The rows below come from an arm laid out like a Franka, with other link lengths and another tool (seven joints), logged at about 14 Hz.
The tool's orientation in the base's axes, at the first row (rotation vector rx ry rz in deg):
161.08, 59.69, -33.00
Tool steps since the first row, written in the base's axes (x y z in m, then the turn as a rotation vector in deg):
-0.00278, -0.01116, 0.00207, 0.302, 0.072, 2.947
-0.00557, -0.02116, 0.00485, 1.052, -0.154, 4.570
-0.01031, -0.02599, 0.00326, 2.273, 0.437, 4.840
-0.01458, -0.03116, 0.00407, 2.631, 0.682, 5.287
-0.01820, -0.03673, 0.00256, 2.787, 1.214, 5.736
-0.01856, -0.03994, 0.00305, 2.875, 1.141, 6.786
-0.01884, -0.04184, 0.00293, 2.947, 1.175, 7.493
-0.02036, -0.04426, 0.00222, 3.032, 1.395, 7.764
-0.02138, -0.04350, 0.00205, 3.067, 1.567, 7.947
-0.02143, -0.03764, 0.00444, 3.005, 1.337, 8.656
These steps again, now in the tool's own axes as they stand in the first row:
-0.00953, 0.00663, 0.00131, -0.857, 0.001, -2.837
-0.01863, 0.01234, 0.00172, -1.084, 0.580, -4.528
-0.02428, 0.01306, 0.00571, 0.026, 0.902, -5.289
-0.03071, 0.01422, 0.00739, 0.256, 0.925, -5.867
-0.03607, 0.01621, 0.01111, 0.520, 0.598, -6.443
-0.03846, 0.01841, 0.01144, 0.141, 0.661, -7.427
-0.03977, 0.01968, 0.01204, -0.054, 0.648, -8.111
-0.04204, 0.02059, 0.01368, 0.037, 0.522, -8.435
-0.04222, 0.01936, 0.01401, 0.097, 0.404, -8.651
-0.03958, 0.01474, 0.01058, -0.353, 0.507, -9.239

